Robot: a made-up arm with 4 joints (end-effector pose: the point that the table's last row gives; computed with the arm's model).
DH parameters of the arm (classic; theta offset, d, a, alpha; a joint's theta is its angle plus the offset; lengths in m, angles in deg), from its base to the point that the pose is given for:
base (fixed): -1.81 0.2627 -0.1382 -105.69
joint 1: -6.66 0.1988 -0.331 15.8
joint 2: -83.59 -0.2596 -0.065 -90
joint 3: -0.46 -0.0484 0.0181 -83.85
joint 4: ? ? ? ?
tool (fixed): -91.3 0.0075 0 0
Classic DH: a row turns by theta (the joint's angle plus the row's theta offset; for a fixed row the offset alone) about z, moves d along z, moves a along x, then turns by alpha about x.
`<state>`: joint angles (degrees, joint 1 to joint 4).
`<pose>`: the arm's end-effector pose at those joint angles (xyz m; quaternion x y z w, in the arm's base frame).
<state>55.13 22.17 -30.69 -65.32</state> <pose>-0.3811 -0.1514 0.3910 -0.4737 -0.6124 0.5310 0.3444</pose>
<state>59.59 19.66 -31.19 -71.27</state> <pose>-0.3817 -0.1512 0.4107 -0.4507 -0.5724 0.5705 0.3791</pose>
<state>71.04 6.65 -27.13 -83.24</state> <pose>-0.3748 -0.1536 0.4650 -0.4535 -0.4848 0.6073 0.4364</pose>
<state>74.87 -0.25 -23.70 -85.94</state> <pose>-0.3699 -0.1543 0.4803 -0.4796 -0.4662 0.5952 0.4454</pose>
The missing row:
joint 4: -23.42 0.1997 0.1345 90.11
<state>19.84 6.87 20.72 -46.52</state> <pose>-0.4382 -0.2304 0.1719 -0.7327 -0.6548 -0.1077 0.1509</pose>
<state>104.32 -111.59 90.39 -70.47</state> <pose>-0.0353 -0.0651 0.3905 -0.5521 -0.5935 -0.5140 0.2805</pose>
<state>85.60 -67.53 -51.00 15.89</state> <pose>-0.2199 0.0623 0.7502 0.3384 0.7596 -0.0098 0.5553</pose>
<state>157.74 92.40 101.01 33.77</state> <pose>0.3849 -0.1046 0.6109 0.1950 -0.1883 -0.9597 0.0738</pose>
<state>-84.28 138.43 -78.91 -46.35</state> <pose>0.0855 -0.0795 -0.0655 0.0758 0.7535 -0.6122 0.2273</pose>
